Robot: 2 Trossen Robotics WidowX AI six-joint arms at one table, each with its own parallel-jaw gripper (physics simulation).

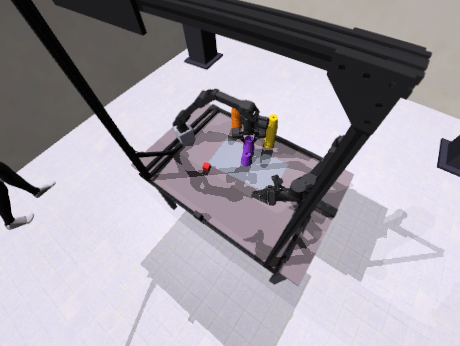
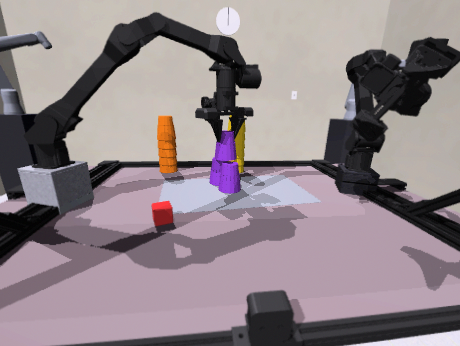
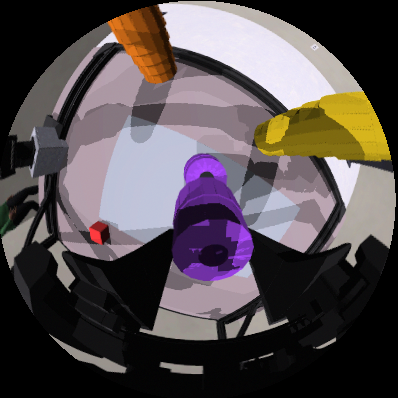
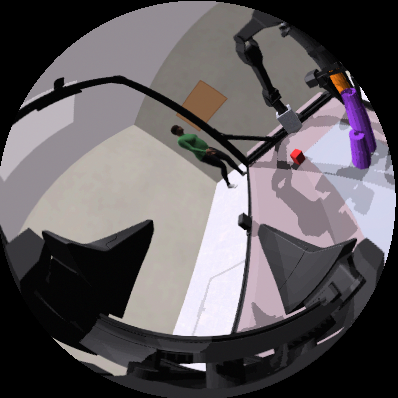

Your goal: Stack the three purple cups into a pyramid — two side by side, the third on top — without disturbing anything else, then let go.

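Two purple cups stand side by side, mouth down, on the pale blue mat: the front one and the rear one, partly hidden behind it. The third purple cup is upright above them, its lower rim at the height of their tops. My left gripper points straight down and is shut on this top cup. My right gripper is open and empty, away from the cups.
An orange cup stack stands behind, left of the pyramid. A yellow stack stands close behind it. A red cube lies at the front left.
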